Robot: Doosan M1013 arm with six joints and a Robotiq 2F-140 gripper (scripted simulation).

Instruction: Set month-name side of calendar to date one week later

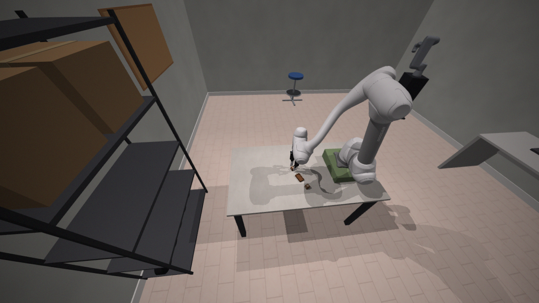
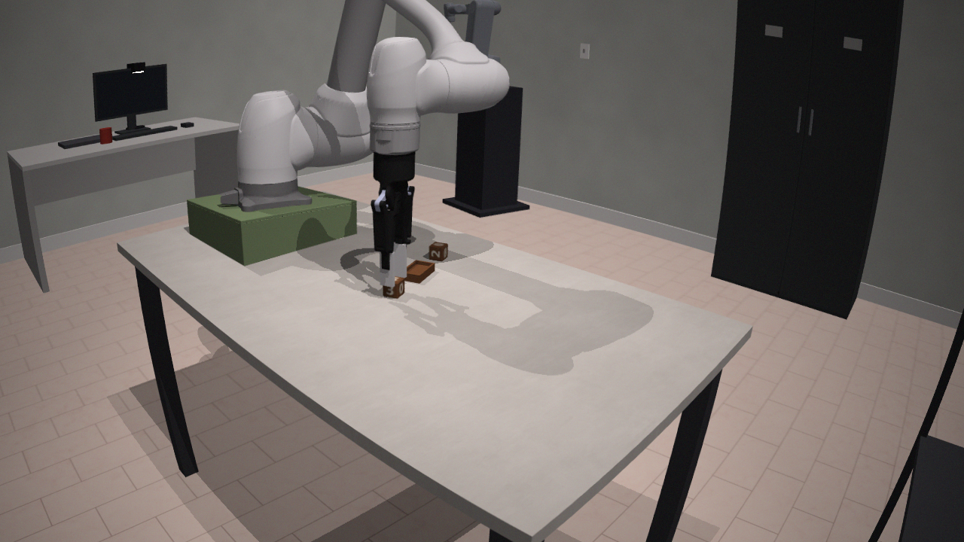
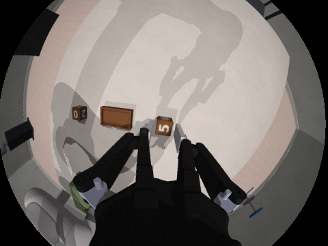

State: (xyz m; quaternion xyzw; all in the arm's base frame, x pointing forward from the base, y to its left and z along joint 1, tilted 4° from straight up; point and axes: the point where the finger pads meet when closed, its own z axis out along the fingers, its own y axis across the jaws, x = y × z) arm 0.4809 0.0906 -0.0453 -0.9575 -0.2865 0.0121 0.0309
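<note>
My hand is 40 mm above the brown cube. The rest, counted from my hand: brown tray: 90 mm to the left, 60 mm behind, 50 mm below.
</note>
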